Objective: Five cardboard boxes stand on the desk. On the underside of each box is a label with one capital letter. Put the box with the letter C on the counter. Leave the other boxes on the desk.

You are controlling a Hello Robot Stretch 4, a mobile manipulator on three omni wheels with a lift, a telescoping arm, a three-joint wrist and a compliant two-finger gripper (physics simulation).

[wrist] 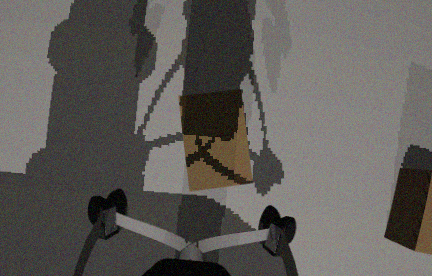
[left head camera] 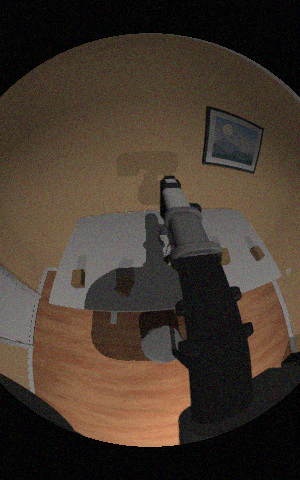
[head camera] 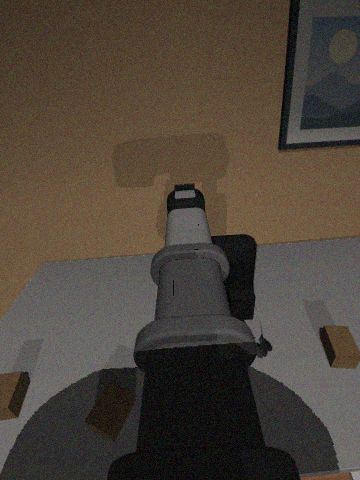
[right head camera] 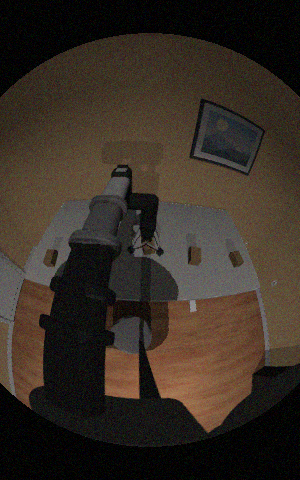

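Observation:
My gripper is open and empty, above the desk. In the wrist view a cardboard box stands ahead of the fingers, slightly right of their midline, under the gripper's shadow. Another box stands to its right. The far right box, far left box and a shaded box also stand on the desk. No letter label shows. I cannot identify the counter.
The arm reaches over the desk and hides part of it. A wall with a framed picture rises behind. A round grey thing is by the desk's front. A pale surface shows at far left.

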